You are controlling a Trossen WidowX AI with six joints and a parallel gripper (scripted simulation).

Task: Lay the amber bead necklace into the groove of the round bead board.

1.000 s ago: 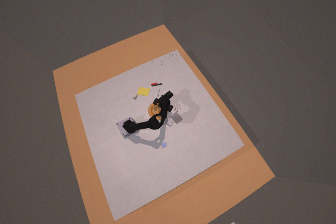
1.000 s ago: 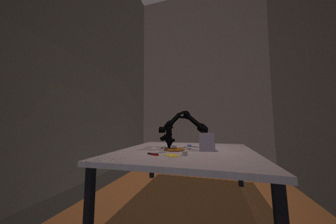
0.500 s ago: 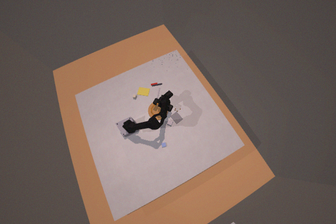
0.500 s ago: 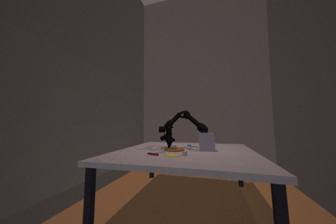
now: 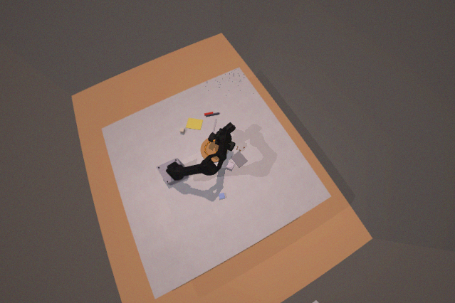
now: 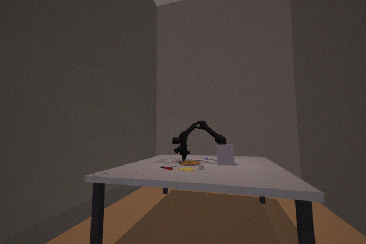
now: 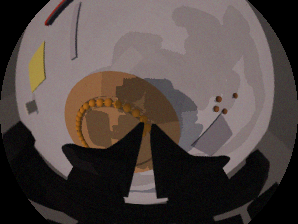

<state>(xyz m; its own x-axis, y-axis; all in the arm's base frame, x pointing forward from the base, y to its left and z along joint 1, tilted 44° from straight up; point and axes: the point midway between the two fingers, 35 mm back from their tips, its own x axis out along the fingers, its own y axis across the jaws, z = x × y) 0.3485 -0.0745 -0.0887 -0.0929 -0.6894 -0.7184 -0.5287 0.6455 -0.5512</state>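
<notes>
The round bead board is 60 mm behind my gripper tip, 10 mm to the left of it and 10 mm below it. From my gripper tip the other things lie so: thin grey bar (40 mm ahead, 190 mm to the left, 20 mm below); red-handled tool (60 mm ahead, 290 mm to the left, 10 mm below); grey square plate (60 mm ahead, 150 mm to the right, 20 mm below).
</notes>
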